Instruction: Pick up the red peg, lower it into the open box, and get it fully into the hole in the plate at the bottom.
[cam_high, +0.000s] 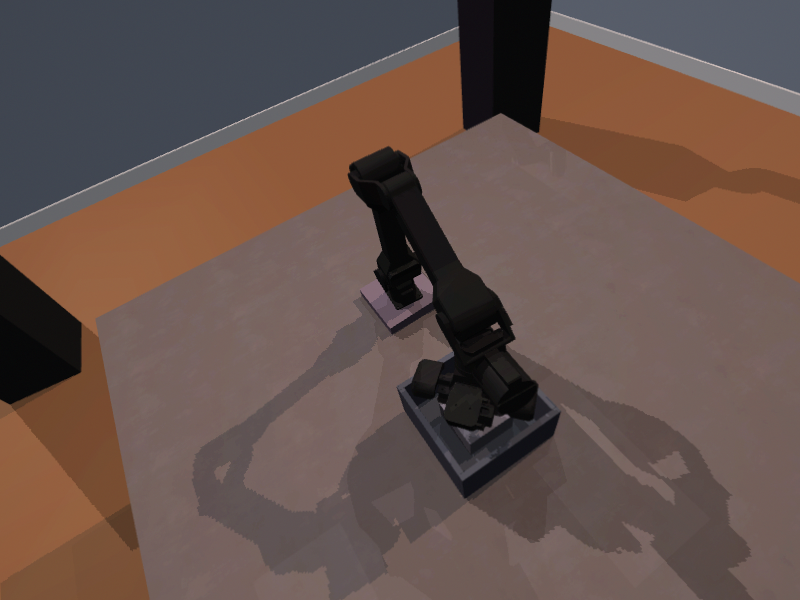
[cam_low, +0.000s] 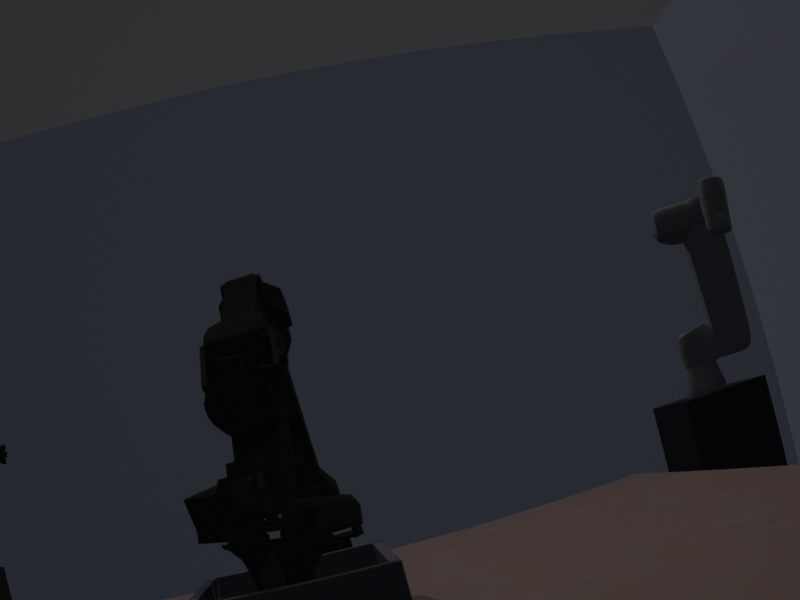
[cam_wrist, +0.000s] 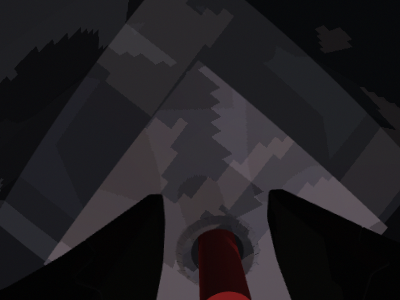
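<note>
My gripper tip is 2 cm past the red peg, 2 cm above it and 1 cm to the right of it. Round my gripper tip: dark box (4 cm below, 1 cm to the left, 1 cm behind); then grey plate (2 cm below, 1 cm to the left, 1 cm behind).
</note>
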